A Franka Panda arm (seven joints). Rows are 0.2 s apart.
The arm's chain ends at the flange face. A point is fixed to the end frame.
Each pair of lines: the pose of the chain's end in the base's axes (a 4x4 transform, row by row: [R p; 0 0 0 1], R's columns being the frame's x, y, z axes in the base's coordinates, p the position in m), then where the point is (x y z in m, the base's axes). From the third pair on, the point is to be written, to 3 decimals.
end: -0.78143 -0.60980 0.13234 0.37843; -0.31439 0.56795 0.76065 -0.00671; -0.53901 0.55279 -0.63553 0.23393; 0 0 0 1
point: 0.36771 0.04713 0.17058
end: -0.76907 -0.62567 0.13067 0.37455; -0.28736 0.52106 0.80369 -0.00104; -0.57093 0.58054 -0.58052 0.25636; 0 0 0 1
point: 0.36398 0.05683 0.19664
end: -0.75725 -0.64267 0.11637 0.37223; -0.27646 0.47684 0.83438 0.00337; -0.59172 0.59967 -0.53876 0.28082; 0 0 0 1
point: 0.361 0.064 0.224
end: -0.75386 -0.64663 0.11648 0.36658; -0.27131 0.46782 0.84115 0.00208; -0.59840 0.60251 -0.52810 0.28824; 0 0 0 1
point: 0.355 0.063 0.232
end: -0.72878 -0.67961 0.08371 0.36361; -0.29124 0.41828 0.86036 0.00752; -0.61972 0.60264 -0.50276 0.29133; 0 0 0 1
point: 0.350 0.070 0.237
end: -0.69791 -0.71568 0.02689 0.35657; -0.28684 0.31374 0.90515 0.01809; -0.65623 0.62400 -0.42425 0.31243; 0 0 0 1
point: 0.339 0.084 0.263
